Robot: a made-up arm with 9 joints. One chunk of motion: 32 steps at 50 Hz.
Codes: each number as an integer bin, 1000 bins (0 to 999) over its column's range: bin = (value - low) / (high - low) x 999, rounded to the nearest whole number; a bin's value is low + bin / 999 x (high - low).
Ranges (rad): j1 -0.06..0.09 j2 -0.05..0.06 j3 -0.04..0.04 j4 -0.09..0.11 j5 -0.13..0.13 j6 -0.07..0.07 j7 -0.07..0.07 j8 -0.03..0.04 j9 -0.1..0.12
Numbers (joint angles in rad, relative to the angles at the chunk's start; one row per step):
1: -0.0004 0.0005 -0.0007 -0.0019 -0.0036 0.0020 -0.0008 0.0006 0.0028
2: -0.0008 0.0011 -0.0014 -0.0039 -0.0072 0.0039 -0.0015 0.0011 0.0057
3: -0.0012 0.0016 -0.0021 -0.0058 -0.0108 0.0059 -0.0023 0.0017 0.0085
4: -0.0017 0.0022 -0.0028 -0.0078 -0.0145 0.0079 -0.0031 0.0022 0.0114
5: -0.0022 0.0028 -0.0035 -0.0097 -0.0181 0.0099 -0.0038 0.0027 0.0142
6: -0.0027 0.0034 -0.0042 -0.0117 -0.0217 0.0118 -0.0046 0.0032 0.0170
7: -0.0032 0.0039 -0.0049 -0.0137 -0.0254 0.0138 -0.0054 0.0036 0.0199
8: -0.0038 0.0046 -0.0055 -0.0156 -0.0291 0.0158 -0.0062 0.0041 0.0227
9: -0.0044 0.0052 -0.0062 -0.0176 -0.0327 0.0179 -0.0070 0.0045 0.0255
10: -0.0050 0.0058 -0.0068 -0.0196 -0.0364 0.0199 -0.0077 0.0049 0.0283
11: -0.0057 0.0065 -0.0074 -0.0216 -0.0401 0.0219 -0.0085 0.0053 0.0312
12: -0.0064 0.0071 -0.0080 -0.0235 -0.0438 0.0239 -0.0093 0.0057 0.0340
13: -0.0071 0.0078 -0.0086 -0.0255 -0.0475 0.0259 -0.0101 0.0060 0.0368
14: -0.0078 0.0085 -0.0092 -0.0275 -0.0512 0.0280 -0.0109 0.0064 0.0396
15: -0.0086 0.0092 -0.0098 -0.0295 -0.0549 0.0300 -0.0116 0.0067 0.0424
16: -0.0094 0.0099 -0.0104 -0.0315 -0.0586 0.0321 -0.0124 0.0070 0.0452
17: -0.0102 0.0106 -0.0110 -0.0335 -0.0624 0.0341 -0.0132 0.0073 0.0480
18: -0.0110 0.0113 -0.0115 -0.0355 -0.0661 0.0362 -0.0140 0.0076 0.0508
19: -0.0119 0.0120 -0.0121 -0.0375 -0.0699 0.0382 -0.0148 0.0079 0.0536
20: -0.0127 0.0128 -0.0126 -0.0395 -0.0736 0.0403 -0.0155 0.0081 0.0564
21: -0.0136 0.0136 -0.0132 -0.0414 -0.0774 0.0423 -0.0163 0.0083 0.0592
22: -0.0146 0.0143 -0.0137 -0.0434 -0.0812 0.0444 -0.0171 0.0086 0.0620
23: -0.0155 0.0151 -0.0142 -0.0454 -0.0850 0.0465 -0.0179 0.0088 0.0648
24: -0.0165 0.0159 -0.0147 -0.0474 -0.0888 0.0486 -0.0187 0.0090 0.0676
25: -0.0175 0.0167 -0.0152 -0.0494 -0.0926 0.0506 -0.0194 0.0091 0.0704
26: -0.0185 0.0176 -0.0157 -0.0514 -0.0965 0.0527 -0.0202 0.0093 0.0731
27: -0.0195 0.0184 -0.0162 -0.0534 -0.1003 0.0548 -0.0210 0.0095 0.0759
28: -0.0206 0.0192 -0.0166 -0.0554 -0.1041 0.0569 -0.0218 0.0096 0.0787
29: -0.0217 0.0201 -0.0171 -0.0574 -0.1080 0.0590 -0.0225 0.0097 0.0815
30: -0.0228 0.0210 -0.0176 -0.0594 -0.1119 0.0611 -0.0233 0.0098 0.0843
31: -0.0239 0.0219 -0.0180 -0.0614 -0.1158 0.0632 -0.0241 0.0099 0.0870
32: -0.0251 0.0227 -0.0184 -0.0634 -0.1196 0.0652 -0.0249 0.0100 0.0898
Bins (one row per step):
1: 397 459 491 440 486 514 494 437 467
2: 394 464 482 430 472 527 489 444 480
3: 392 469 473 421 458 542 483 452 493
4: 388 474 465 411 444 556 477 460 506
5: 385 480 456 401 430 570 472 467 519
6: 382 485 447 391 416 584 467 474 531
7: 378 490 438 381 402 598 461 480 544
8: 374 496 431 372 388 612 455 487 557
9: 370 501 422 362 374 627 450 492 570
10: 366 507 415 352 360 642 445 498 583
11: 362 513 407 342 345 656 439 504 596
12: 357 519 400 332 331 670 433 509 608
13: 352 525 392 322 317 684 427 514 621
14: 348 531 385 312 303 699 422 519 634
15: 342 538 377 302 289 714 417 524 647
16: 337 544 370 292 274 729 411 528 659
17: 332 550 362 282 260 743 405 532 672
18: 326 557 356 272 246 758 400 537 685
19: 320 563 348 262 231 772 394 541 697
20: 315 570 342 252 217 787 389 544 710
21: 309 578 335 243 202 801 383 547 723
22: 302 584 328 233 188 816 377 551 736
23: 296 591 322 223 173 831 372 554 748
24: 290 598 316 213 158 846 366 557 761
25: 283 606 310 203 144 861 361 558 774
26: 276 614 303 193 129 876 355 561 786
27: 270 621 297 183 114 891 350 564 799
28: 262 628 292 173 100 906 344 565 811
29: 255 637 286 163 85 921 339 567 824
30: 248 645 280 153 70 935 333 568 837
31: 240 653 275 143 55 950 328 569 849
32: 232 660 270 133 40 965 322 571 862

